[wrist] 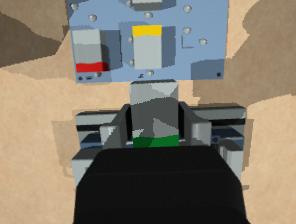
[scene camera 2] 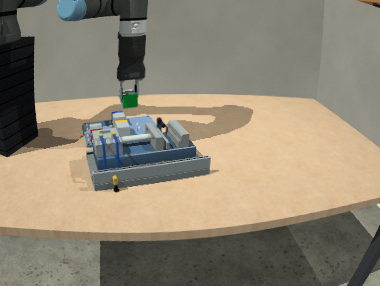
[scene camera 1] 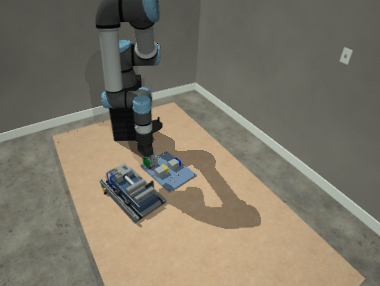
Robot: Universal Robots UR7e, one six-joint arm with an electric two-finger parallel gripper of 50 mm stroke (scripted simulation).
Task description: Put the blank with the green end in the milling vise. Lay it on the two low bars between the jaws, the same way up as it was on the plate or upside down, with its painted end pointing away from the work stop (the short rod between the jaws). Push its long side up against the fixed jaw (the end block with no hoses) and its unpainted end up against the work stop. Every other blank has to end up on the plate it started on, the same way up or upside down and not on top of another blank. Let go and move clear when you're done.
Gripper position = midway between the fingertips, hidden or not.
Note:
I see my gripper point(scene camera 2: 128, 97), a red-ended blank point(wrist: 90, 47), a yellow-ended blank point(wrist: 147, 39) and a green-ended blank point(wrist: 154, 103).
My gripper shows as well in the wrist view point(wrist: 154, 113).

